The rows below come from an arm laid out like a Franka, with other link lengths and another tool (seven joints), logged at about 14 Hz.
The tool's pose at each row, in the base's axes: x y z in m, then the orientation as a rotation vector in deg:
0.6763, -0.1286, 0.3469, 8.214, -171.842, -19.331
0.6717, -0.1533, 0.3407, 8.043, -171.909, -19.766
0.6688, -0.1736, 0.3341, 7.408, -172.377, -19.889
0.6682, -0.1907, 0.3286, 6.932, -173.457, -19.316
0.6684, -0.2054, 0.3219, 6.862, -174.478, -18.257
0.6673, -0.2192, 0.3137, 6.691, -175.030, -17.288
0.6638, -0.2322, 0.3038, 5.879, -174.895, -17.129
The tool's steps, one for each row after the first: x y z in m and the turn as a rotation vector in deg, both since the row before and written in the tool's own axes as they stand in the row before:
0.0065, -0.0250, 0.0013, -0.282, -0.131, 0.085
0.0043, -0.0210, 0.0023, -0.050, -0.499, 0.375
0.0017, -0.0178, 0.0016, 0.476, -1.004, 0.251
0.0005, -0.0158, 0.0033, 0.791, -0.873, 0.008
0.0017, -0.0151, 0.0053, 0.676, -0.431, 0.104
0.0039, -0.0144, 0.0075, 0.069, 0.129, 0.543

